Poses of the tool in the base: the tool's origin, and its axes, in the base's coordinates. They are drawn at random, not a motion.
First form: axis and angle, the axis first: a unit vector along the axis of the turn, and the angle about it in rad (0 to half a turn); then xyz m.
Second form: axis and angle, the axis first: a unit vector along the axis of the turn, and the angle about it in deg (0 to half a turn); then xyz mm. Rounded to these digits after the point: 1 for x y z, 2 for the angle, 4 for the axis.
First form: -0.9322 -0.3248 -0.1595 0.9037 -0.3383 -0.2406 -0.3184
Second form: -0.9322 -0.3248 -0.1595 51.78 -338.3 -240.6 -318.4
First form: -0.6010 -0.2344 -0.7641 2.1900 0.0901 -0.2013 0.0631
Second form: -0.6010 -0.2344 -0.7641 125.48 90.1 -201.3 63.1
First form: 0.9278 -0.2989 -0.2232 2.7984 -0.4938 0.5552 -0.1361
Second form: 0.9278 -0.2989 -0.2232 160.34 -493.8 555.2 -136.1
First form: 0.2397 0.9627 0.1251 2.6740 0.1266 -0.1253 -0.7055
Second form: 0.2397 0.9627 0.1251 153.21 126.6 -125.3 -705.5
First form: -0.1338 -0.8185 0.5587 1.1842 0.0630 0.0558 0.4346
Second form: -0.1338 -0.8185 0.5587 67.85 63.0 55.8 434.6
